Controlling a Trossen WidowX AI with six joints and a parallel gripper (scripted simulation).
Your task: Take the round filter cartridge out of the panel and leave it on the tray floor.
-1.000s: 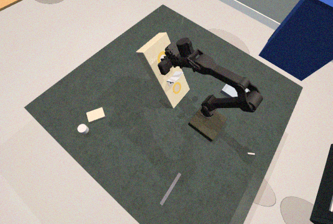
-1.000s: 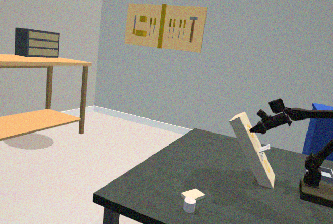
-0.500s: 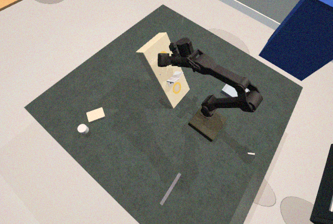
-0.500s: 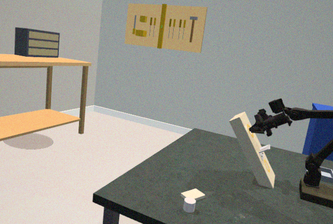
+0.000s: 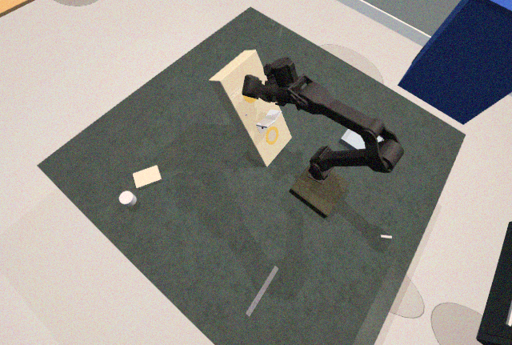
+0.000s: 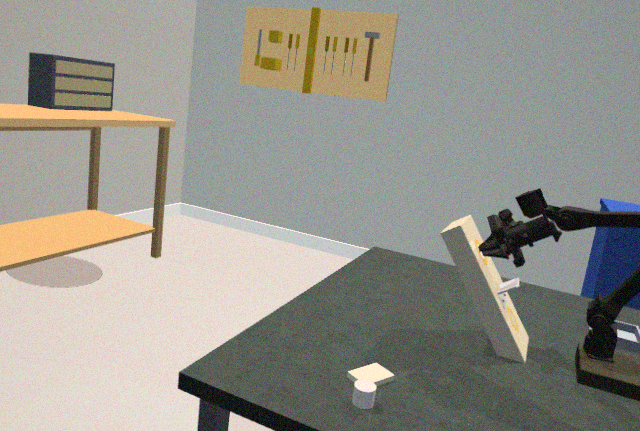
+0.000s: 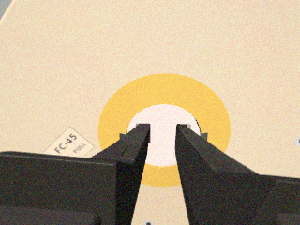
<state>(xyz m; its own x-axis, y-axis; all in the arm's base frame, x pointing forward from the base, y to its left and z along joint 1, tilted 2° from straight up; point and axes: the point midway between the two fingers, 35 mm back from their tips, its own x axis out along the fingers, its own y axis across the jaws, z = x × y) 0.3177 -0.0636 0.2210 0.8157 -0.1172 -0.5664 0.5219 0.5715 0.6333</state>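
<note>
The white bracket lies 9 cm behind my gripper tip, 2 cm to the left of it and 10 cm below it. Also, from my gripper tip: cream service panel: 4 cm behind, 1 cm to the left, 8 cm below; cream block: 21 cm ahead, 39 cm to the left, 24 cm below; round filter cartridge: 1 cm ahead, 1 cm below.
</note>
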